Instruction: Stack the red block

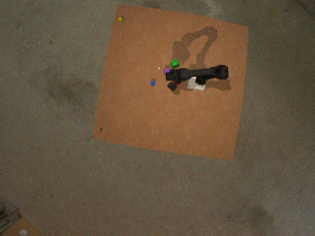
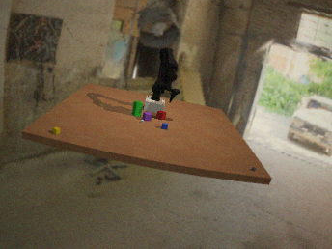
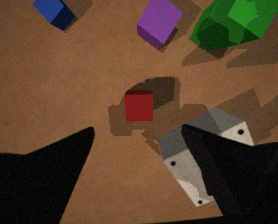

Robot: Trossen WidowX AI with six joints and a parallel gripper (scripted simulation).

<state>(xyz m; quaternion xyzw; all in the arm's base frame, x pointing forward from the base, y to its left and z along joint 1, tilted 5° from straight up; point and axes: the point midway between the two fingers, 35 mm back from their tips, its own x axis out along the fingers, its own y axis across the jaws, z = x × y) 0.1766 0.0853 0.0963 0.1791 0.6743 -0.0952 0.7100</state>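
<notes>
Now: the red block 100 mm below my gripper tip. Round my gripper tip: purple block 100 mm ahead, 70 mm to the right, 100 mm below; then blue block 180 mm ahead, 60 mm to the left, 110 mm below; then small white cube 180 mm ahead, 90 mm to the right, 120 mm below.
</notes>
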